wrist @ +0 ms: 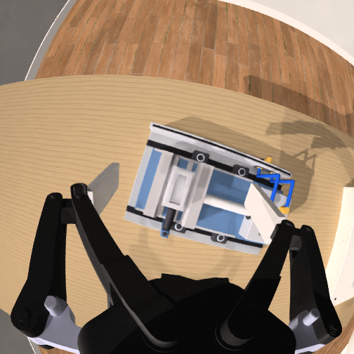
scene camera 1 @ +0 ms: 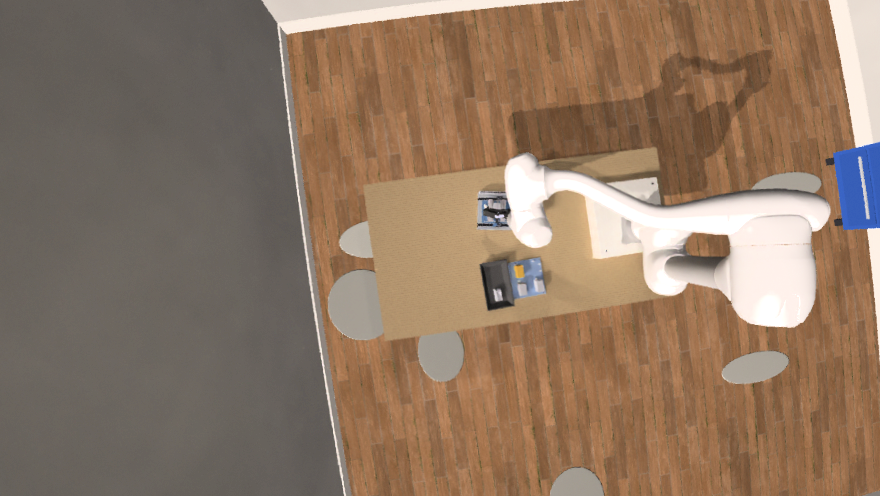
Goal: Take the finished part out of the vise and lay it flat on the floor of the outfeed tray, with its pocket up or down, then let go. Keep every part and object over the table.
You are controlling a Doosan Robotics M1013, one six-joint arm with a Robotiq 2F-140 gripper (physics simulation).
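Seen in the pictures: gripper, fingertip midpoint: point(scene camera 1: 501, 204); arm's base, origin of the base link: point(scene camera 1: 636, 226).
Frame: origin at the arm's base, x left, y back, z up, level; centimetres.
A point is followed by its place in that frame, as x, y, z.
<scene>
The finished part point(wrist: 178, 189) is a light grey block in the wrist view, with its rectangular pocket facing up. It sits between the two jaws of the vise point(wrist: 199, 192) point(scene camera 1: 483, 218) @[-6.7, -79.1, 0.1]. My gripper point(wrist: 185, 184) is wide open and empty above the vise. One pad is over the table to the left of the vise, the other over its right end. In the scene view the arm's wrist hides the vise's right part. The dark box that looks like the outfeed tray point(scene camera 1: 484, 286) @[27.1, -79.6, -1.6] stands below the vise in that view and holds a small light part point(scene camera 1: 497, 295) @[31.8, -73.4, -1.1].
A blue plate point(scene camera 1: 529, 264) @[17.3, -55.2, -5.0] touches the tray's right side and bears an orange block point(scene camera 1: 518, 271) @[20.3, -62.2, -1.4] and two light blocks. Blue bent pipes point(wrist: 275, 176) rise at the vise's right end. A black rod point(wrist: 169, 218) lies at the part's lower end. The white robot base plate point(scene camera 1: 603, 227) @[-0.1, -18.2, 0.4] is farther right.
</scene>
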